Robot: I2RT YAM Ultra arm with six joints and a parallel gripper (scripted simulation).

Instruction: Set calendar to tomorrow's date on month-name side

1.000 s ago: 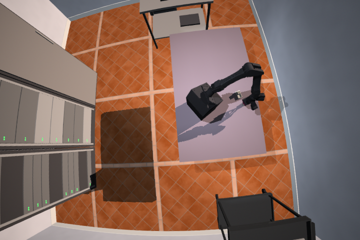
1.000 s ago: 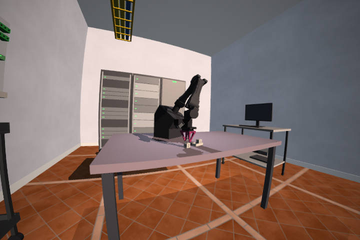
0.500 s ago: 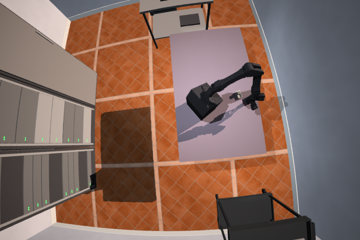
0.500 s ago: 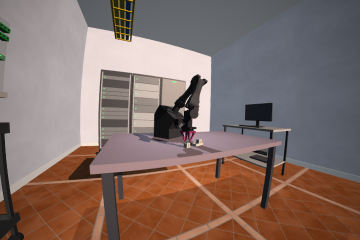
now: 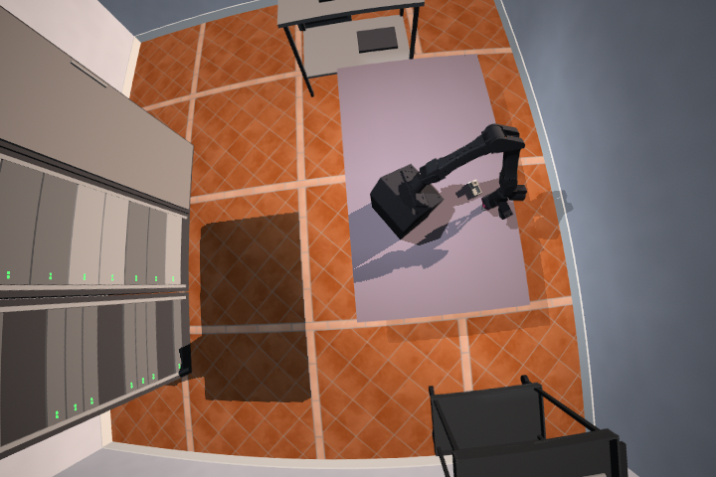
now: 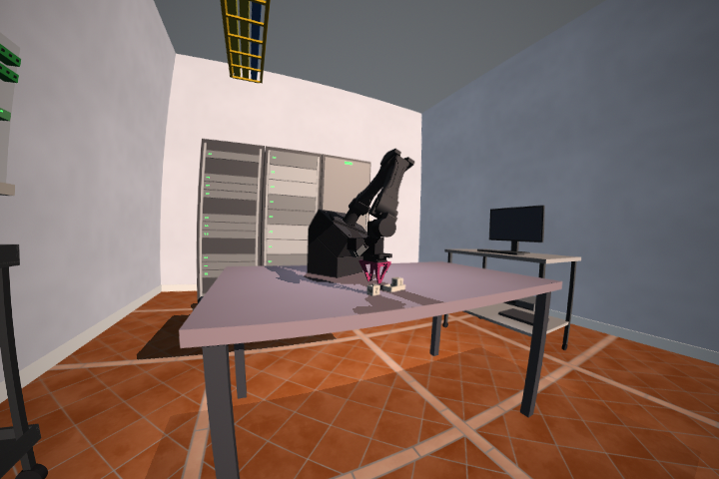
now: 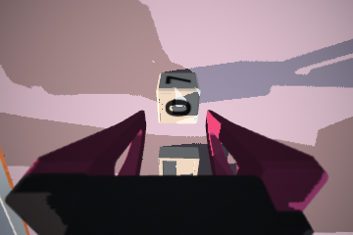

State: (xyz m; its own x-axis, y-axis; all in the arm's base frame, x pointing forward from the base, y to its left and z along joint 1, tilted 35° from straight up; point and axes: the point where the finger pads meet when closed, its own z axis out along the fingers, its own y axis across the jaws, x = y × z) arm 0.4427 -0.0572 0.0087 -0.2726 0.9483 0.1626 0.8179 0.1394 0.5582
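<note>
The cream digit cube is 30 mm below my hand. The rest, counted from my hand: cream tray 100 mm to the left, 40 mm below, 40 mm behind.
</note>
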